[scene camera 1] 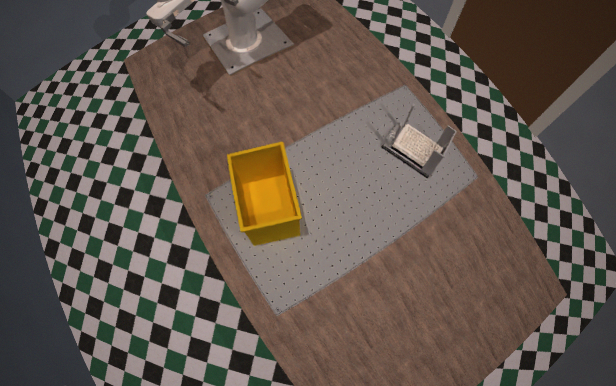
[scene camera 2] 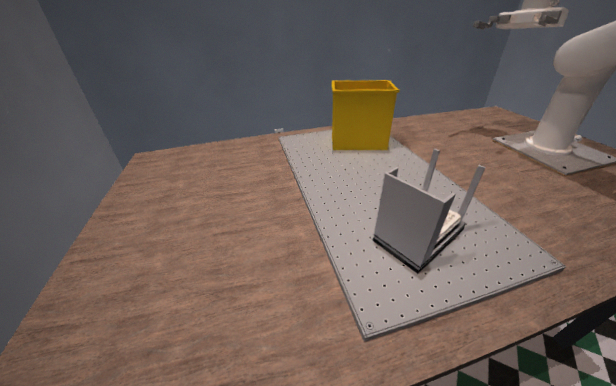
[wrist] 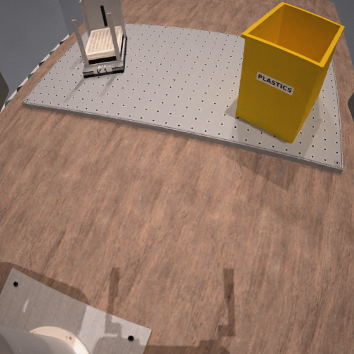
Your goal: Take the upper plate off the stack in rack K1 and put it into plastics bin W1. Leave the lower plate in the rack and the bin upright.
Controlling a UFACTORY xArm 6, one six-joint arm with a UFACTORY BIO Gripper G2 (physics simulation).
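Places are measured from the arm's base along level axes (x ahead, y left, z up), in centimetres.
Where they show: hand at its tool point: [scene camera 1: 207,19] [scene camera 2: 509,23]; arm's base at its link origin: [scene camera 1: 244,41] [scene camera 2: 547,146].
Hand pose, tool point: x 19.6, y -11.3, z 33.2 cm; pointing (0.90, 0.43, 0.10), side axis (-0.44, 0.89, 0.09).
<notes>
Things, the pixels of their centre, and the offset from my tool point. Level surfaces: height alone.
- Rack K1 at the middle of its body: [scene camera 2: 429,205] [scene camera 1: 418,139] dz -25.9, dx +40.1, dy +42.0 cm
- pale upper plate at the middle of its body: [scene camera 2: 421,221] [scene camera 1: 418,146] dz -29.2, dx +40.9, dy +42.5 cm
- yellow plastics bin W1 at the middle of its body: [scene camera 1: 266,198] [scene camera 2: 360,115] dz -24.3, dx +40.2, dy -1.1 cm
- grey perforated board at its surface level: dz -33.2 cm
- wooden table at its surface level: dz -34.5 cm
Rack K1 [scene camera 1: 435,163] [scene camera 2: 410,215] [wrist: 103,70] stands upright, with a tall back panel and two thin front posts. The pale upper plate [scene camera 1: 416,145] [scene camera 2: 451,220] [wrist: 105,42] lies flat inside it; the lower plate is mostly hidden beneath and cannot be told clearly. The yellow plastics bin W1 [scene camera 1: 275,236] [scene camera 2: 362,120] [wrist: 272,107] stands upright, its floor bare in scene camera 1. My gripper [scene camera 1: 186,43] [scene camera 2: 477,24] is open and empty, high beside the arm's base, far from rack and bin. Parts of its fingers show at the wrist view's side edges.
Rack and bin stand apart on a grey perforated board [scene camera 1: 350,200] [scene camera 2: 320,170] [wrist: 175,90], near its opposite ends. The board lies on the wooden table [scene camera 1: 425,280] [scene camera 2: 175,240] [wrist: 175,210]. The arm's metal base plate [scene camera 1: 220,47] [scene camera 2: 570,162] [wrist: 100,320] is on the same table.
</notes>
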